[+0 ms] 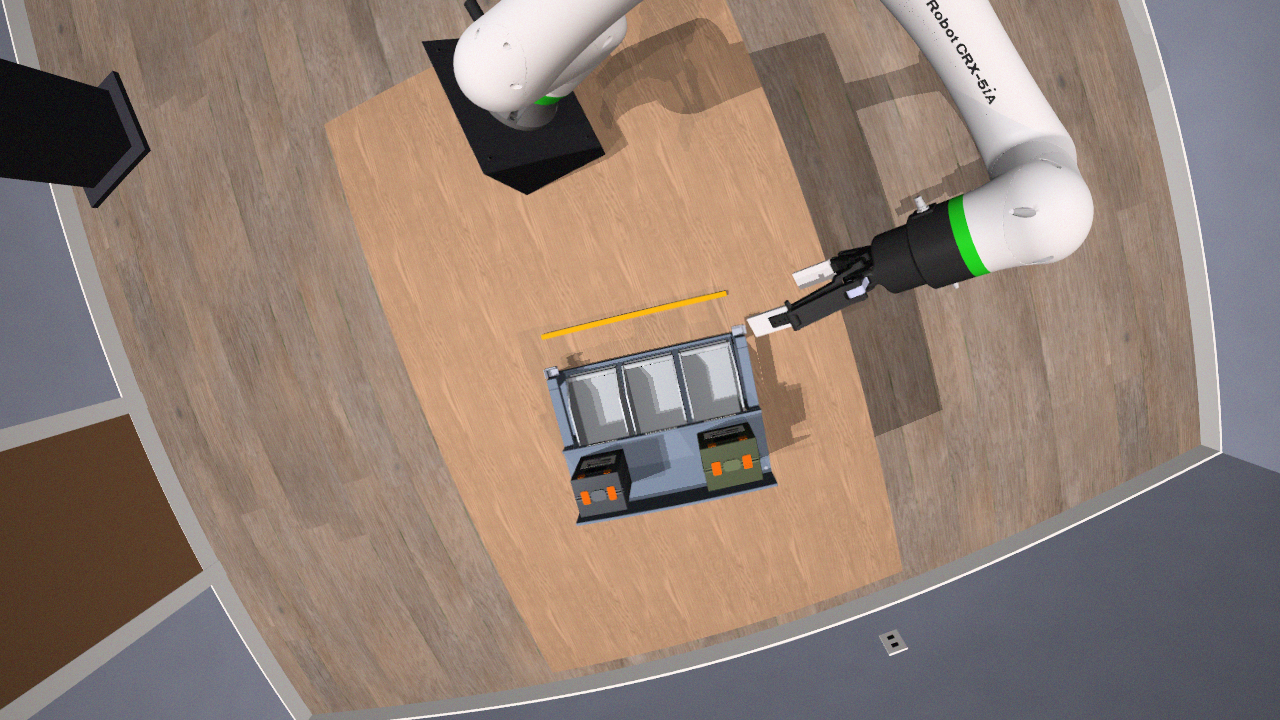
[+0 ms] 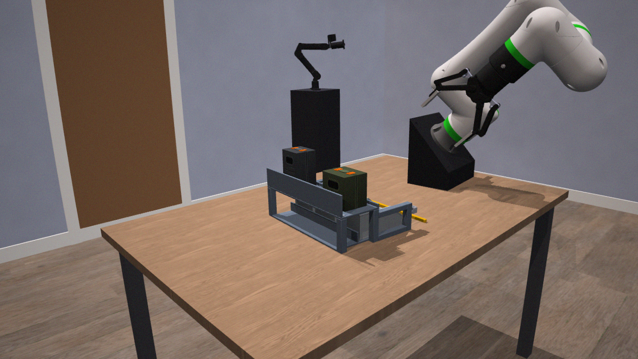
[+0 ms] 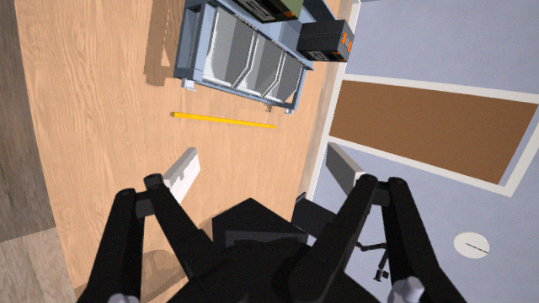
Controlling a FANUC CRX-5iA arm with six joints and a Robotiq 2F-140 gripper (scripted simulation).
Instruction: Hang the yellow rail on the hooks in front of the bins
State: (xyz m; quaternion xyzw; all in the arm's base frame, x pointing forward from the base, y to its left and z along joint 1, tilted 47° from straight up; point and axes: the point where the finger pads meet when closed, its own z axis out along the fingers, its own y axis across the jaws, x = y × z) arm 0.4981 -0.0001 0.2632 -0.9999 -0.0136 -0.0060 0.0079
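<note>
Right now my hand is 310 mm above the yellow rail, 220 mm to the left of it and 70 mm past it. From my hand the other things lie so: black box: 400 mm to the right, 160 mm ahead, 150 mm below; green box: 230 mm ahead, 180 mm to the right, 170 mm below.
</note>
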